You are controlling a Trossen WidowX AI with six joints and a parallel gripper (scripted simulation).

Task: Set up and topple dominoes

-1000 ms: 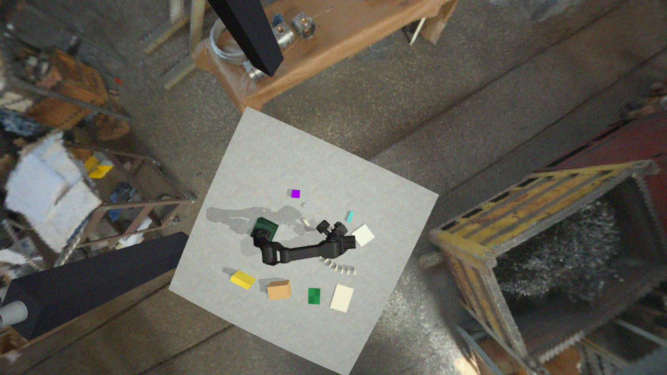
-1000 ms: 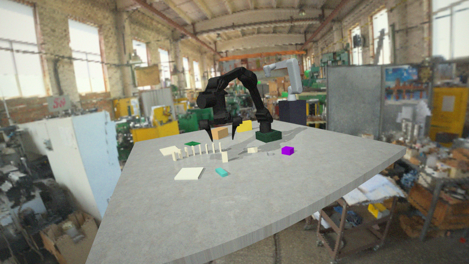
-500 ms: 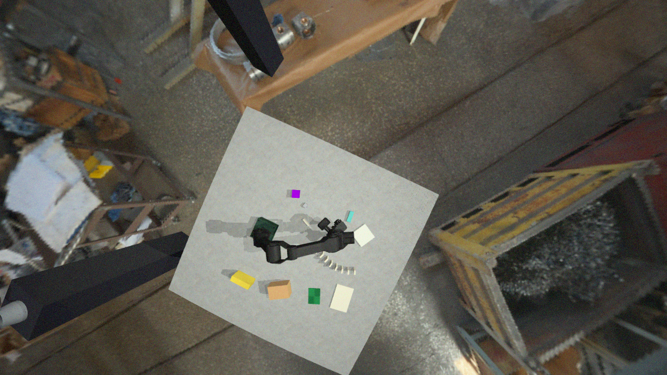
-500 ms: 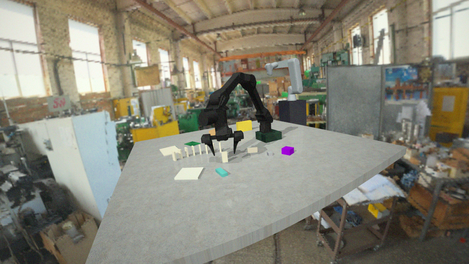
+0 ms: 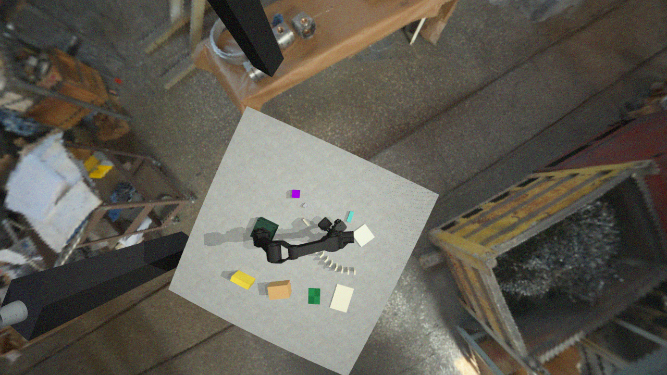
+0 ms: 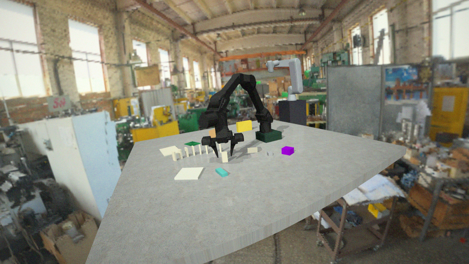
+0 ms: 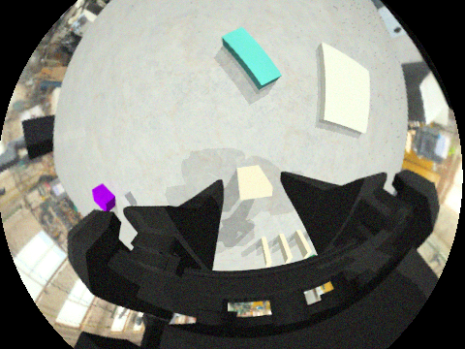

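The grey cube is 22 cm behind my gripper tip, 3 cm to the left of it and 2 cm below it. Also, from my gripper tip: white tile (17 cm ahead, 6 cm to the left, 2 cm below); then teal block (4 cm ahead, 11 cm to the left, 2 cm below); then purple cube (30 cm behind, 6 cm to the left, 1 cm below).
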